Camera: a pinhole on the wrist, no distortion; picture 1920 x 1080 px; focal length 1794.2 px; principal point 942.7 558.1 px. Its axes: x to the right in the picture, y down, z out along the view. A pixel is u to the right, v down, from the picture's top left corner.
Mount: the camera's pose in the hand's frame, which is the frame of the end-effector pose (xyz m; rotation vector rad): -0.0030 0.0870 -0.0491 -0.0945 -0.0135 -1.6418
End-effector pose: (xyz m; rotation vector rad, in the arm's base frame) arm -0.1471 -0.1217 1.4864 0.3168 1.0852 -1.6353
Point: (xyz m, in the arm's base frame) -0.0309 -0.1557 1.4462
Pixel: 403 598
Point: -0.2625 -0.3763 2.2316
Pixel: outside the picture
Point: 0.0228 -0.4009 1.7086
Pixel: 1286 338
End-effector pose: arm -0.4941 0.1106 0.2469 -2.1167 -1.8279 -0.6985
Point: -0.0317 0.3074 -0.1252
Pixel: 152 482
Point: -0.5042 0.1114 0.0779
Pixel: outside the picture
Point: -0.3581 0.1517 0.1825
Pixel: 682 655
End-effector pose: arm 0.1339 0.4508 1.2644 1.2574 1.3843 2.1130
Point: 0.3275 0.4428 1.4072
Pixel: 481 104
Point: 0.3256 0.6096 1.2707
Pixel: 1825 546
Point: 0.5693 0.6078 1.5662
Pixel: 475 468
